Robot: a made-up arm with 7 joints. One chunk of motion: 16 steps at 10 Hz.
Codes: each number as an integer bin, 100 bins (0 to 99) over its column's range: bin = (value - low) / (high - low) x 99, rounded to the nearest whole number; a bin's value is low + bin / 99 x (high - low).
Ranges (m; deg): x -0.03..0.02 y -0.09..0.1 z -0.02..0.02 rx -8..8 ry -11..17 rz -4..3
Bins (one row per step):
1: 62 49 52 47 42 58
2: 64 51 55 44 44 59
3: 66 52 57 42 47 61
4: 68 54 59 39 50 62
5: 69 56 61 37 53 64
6: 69 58 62 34 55 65
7: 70 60 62 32 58 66
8: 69 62 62 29 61 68
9: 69 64 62 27 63 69
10: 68 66 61 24 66 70
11: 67 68 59 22 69 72
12: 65 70 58 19 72 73
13: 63 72 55 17 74 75
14: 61 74 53 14 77 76
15: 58 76 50 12 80 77
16: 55 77 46 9 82 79
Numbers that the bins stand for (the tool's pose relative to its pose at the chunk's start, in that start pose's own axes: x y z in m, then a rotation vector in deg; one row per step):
1: 0.0013 0.0040 0.0010 -0.40 0.88 0.10
2: 0.0023 0.0079 0.0022 -0.89 1.44 0.17
3: 0.0033 0.0098 0.0030 -1.21 2.29 0.31
4: 0.0043 0.0136 0.0038 -1.70 3.14 0.38
5: 0.0048 0.0175 0.0046 -2.02 3.99 0.53
6: 0.0048 0.0213 0.0051 -2.51 4.56 0.60
7: 0.0054 0.0252 0.0051 -2.83 5.40 0.67
8: 0.0048 0.0290 0.0051 -3.31 6.25 0.81
9: 0.0048 0.0328 0.0051 -3.64 6.82 0.88
10: 0.0043 0.0367 0.0046 -4.12 7.67 0.95
11: 0.0038 0.0405 0.0038 -4.44 8.52 1.09
12: 0.0028 0.0443 0.0034 -4.93 9.36 1.16
13: 0.0018 0.0482 0.0022 -5.25 9.93 1.30
14: 0.0008 0.0520 0.0014 -5.74 10.78 1.37
15: -0.0007 0.0559 0.0002 -6.06 11.63 1.44
16: -0.0022 0.0578 -0.0014 -6.55 12.19 1.59

